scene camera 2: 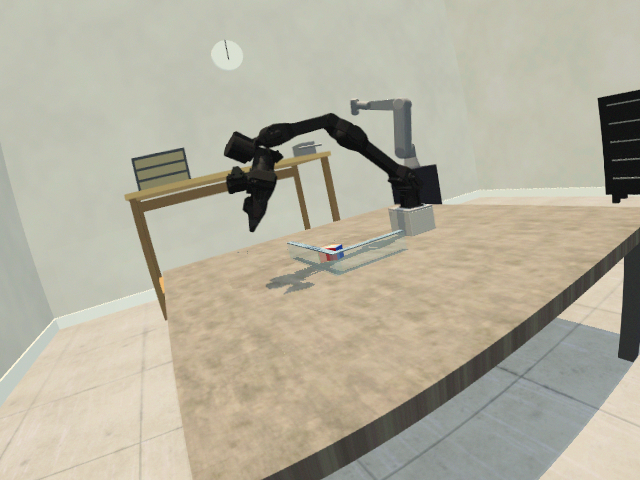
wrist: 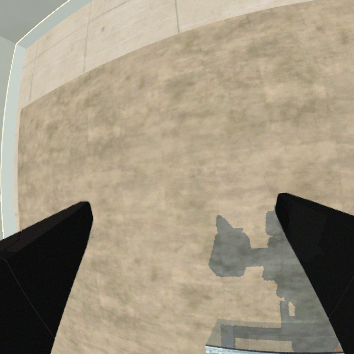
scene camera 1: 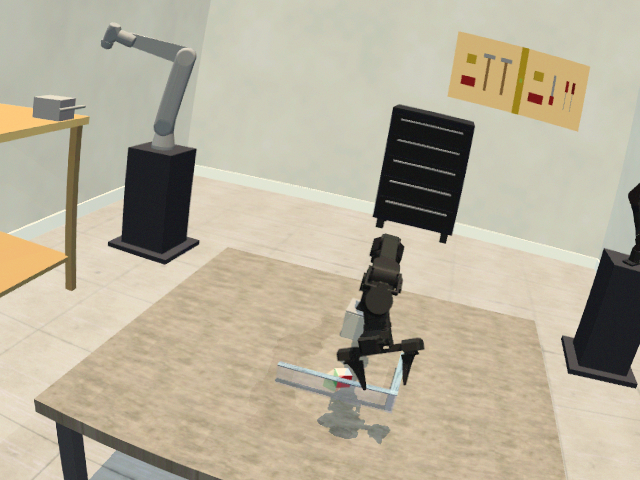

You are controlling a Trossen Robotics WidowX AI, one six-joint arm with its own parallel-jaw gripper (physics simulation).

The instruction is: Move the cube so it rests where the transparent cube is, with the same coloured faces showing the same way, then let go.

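Seen in the pictures: gripper, fingertip midpoint: [scene camera 2: 253, 225] [wrist: 185, 206] [scene camera 1: 384, 387]; arm's base at its link origin: [scene camera 2: 411, 206].
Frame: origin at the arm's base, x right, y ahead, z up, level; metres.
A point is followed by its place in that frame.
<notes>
The cube [scene camera 1: 344, 381] @(x -0.038, y 0.413, z -0.030 m) [scene camera 2: 337, 251] @(x -0.165, y 0.390, z -0.031 m) sits on the table behind a low clear wall. It shows white, red and green in scene camera 1 and red, white and blue in scene camera 2. A pale, see-through cube shape [scene camera 1: 329, 380] @(x -0.001, y 0.420, z -0.035 m) [scene camera 2: 323, 255] @(x -0.126, y 0.415, z -0.040 m) overlaps or adjoins it; its face colours are hard to tell. My gripper [scene camera 1: 384, 385] @(x -0.153, y 0.584, z 0.088 m) [scene camera 2: 252, 229] @(x -0.153, y 0.584, z 0.088 m) [wrist: 185, 206] @(x -0.153, y 0.584, z 0.088 m) is open and empty, pointing down high above the table, off to the side of the cube. Neither cube can be made out clearly in the wrist view.
Low clear walls [scene camera 1: 310, 373] @(x 0.051, y 0.421, z -0.030 m) [scene camera 2: 372, 241] @(x -0.172, y 0.285, z -0.032 m) [wrist: 250, 349] @(x -0.128, y 0.414, z -0.033 m) meet at a corner near the cubes. The arm's pale base block [scene camera 1: 352, 323] @(x 0.028, y 0.060, z -0.034 m) [scene camera 2: 421, 220] @(x -0.053, y 0.008, z -0.046 m) stands on the table [scene camera 1: 206, 320] @(x 0.449, y 0.216, z -0.090 m) [scene camera 2: 361, 330] @(x -0.483, y 0.521, z -0.090 m) [wrist: 150, 140] @(x -0.275, y 0.666, z -0.090 m). The arm's shadow falls beside the walls.
</notes>
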